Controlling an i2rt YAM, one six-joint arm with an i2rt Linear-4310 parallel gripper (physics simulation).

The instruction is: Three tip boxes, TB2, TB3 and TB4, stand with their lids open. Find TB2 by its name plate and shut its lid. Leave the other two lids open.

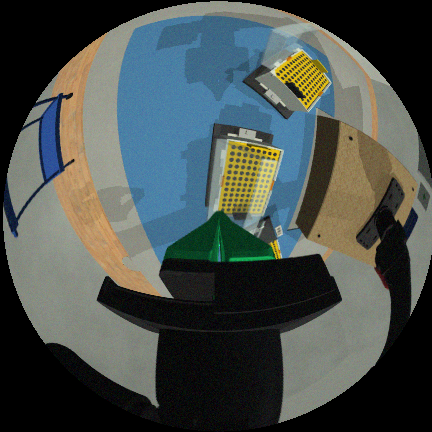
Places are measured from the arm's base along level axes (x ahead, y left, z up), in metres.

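Where they show: gripper, fingertip midpoint: (218,216); arm's base at its link origin: (381,215).
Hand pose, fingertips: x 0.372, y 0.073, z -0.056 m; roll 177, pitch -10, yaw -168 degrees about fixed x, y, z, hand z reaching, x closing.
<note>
Each offset is from my fingertips to the top centre of the thing. "spot": to the spot under its first point. Level surfaces: height alone.
Three tip boxes with yellow, hole-dotted racks stand on the blue mat {dz -0.137 m} (150,110). One tip box {spot: dx -0.013, dy -0.044, dz +0.008 m} (250,177) is in the middle, just beyond the fingertips. Another tip box {dx -0.104, dy -0.221, dz -0.063 m} (303,80) stands turned at the upper right, with a clear raised lid (282,42) at its far side. A third tip box {dx -0.179, dy +0.185, dz -0.063 m} (275,248) shows in part behind the right finger. Small pale plates show on the boxes, but their writing is too small to read, so I cannot tell which is TB2. The clear lid of the middle box is hard to make out. My gripper (218,216) has green fingers, shut and empty.
A tan board-like block (357,185) with a dark front side stands right of the middle box, with a black arm-like part (390,220) over it. A wooden edge (75,200) runs down the left. A blue framed object (51,140) is beyond it.
</note>
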